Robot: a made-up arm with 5 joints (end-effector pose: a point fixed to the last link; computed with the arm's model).
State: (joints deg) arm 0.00 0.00 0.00 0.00 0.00
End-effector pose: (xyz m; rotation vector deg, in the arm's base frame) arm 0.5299 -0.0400 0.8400 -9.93 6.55 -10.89
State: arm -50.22 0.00 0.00 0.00 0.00
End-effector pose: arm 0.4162 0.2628 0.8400 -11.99 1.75 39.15
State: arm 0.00 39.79 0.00 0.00 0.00
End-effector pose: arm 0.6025 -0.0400 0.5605 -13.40 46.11 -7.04
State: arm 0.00 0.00 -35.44 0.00 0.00
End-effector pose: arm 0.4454 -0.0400 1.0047 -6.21 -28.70 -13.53
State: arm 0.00 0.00 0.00 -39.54 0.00
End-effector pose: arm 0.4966 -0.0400 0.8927 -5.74 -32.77 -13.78
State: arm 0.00 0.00 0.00 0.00 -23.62
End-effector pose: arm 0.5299 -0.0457 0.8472 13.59 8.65 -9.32
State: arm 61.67 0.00 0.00 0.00 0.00
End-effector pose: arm 0.3039 -0.3587 0.8400 -5.52 11.44 -72.32
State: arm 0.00 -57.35 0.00 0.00 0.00
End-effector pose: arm 0.1667 -0.0400 1.0242 -3.60 -50.48 -14.78
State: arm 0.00 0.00 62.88 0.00 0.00
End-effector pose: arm 0.4112 -0.0400 0.5458 -15.04 69.06 -4.37
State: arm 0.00 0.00 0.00 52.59 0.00
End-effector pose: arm 0.5105 -0.0400 0.7607 -14.34 58.84 -5.60
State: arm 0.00 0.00 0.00 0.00 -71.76
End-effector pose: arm 0.5299 -0.0632 0.8521 61.53 12.25 -5.22
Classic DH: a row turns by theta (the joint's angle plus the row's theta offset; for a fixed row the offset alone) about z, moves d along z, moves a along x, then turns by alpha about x. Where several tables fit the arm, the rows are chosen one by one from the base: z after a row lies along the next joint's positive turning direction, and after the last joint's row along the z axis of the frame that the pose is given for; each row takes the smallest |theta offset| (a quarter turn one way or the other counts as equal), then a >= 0, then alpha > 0; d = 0 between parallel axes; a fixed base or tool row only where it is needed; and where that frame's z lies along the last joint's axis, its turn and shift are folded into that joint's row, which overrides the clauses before.
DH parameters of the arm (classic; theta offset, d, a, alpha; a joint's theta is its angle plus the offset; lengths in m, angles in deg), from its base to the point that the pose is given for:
base (fixed): -3.81 0 0.1503 180
joint 1: -3.81 -0.6 0.03 90
joint 2: -75.26 0 0.1965 0
joint 3: 67.13 0 0.2121 0
joint 4: -81.87 -0.05 0.01 90
joint 5: -80.7 -0.0883 -0.0181 -97.42
tool (fixed): 79.68 0.0132 0 0

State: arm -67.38 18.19 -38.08 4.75 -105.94
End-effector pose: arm 0.3655 0.3379 0.9136 82.46 58.50 61.34
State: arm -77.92 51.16 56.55 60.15 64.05
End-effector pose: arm 0.1994 0.0667 0.4557 95.93 -76.75 -77.18
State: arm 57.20 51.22 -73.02 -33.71 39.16
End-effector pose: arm 0.3646 -0.3951 0.8630 -62.98 -27.08 -86.07
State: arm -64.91 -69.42 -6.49 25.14 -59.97
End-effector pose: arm 0.1616 -0.0998 1.0147 65.05 -4.71 74.17
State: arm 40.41 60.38 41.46 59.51 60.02
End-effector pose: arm 0.2211 -0.1118 0.4122 13.41 124.67 70.55
